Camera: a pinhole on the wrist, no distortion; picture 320 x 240 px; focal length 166.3 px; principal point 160.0 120.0 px. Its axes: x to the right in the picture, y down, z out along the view. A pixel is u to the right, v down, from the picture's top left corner.
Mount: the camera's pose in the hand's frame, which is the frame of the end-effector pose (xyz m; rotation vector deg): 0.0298 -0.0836 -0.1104 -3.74 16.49 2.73
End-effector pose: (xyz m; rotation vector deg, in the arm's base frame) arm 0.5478 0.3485 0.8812 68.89 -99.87 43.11
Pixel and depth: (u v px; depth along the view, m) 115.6 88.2 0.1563
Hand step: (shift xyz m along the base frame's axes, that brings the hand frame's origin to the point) 0.0749 -0.0956 0.0090
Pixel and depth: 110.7 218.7 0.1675
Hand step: -0.0460 -0.0498 -0.0046
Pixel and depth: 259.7 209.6 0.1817
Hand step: -0.0663 -0.0860 0.1492
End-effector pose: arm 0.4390 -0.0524 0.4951 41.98 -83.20 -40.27
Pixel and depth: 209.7 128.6 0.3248
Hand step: -0.1698 -0.1966 0.0956
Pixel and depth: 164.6 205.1 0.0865
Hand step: 0.0317 -0.0626 0.0066
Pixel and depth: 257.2 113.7 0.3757
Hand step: -0.1842 -0.3168 0.1583
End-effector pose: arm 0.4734 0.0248 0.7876 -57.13 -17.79 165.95
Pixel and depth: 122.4 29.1 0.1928
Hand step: -0.0962 0.1630 0.0792
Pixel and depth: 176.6 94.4 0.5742
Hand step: -0.4622 0.0847 0.2049
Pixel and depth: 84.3 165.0 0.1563
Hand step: -0.0379 0.0230 0.0488
